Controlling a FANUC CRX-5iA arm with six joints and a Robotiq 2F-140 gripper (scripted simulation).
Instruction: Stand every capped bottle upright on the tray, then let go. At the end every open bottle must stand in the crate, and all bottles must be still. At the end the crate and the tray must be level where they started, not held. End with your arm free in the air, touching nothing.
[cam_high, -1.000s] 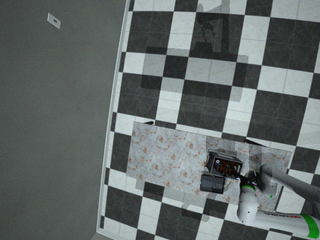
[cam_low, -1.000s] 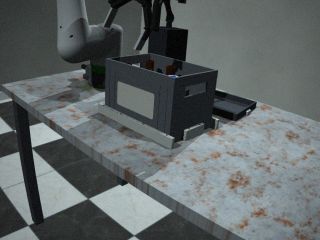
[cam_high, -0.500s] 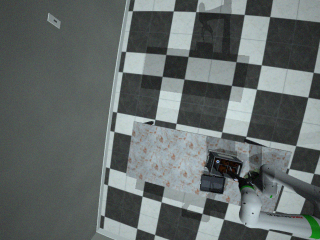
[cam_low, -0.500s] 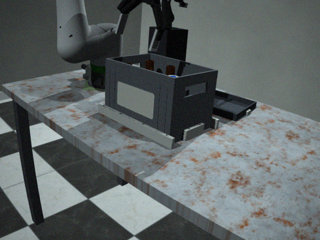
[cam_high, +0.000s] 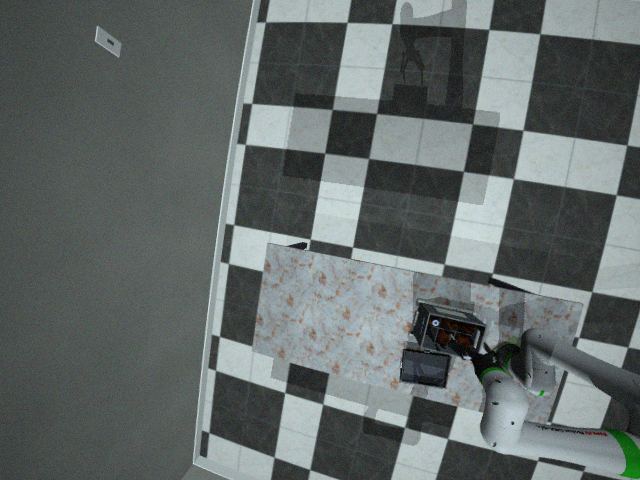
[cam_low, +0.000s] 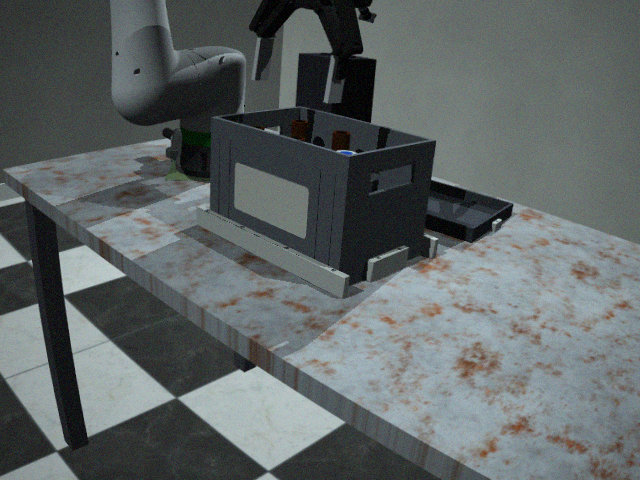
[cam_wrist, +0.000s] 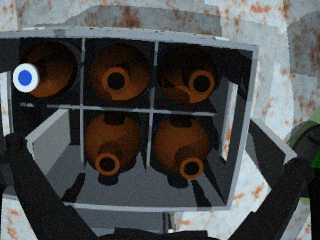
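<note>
The capped bottle lies 150 mm below my hand, 130 mm ahead of it and 10 mm to the right of it. From my hand the other things lie so: dark tray (300 mm to the left, 220 mm below, 40 mm ahead); then dark grey crate (150 mm below, 40 mm ahead, 20 mm to the left).
</note>
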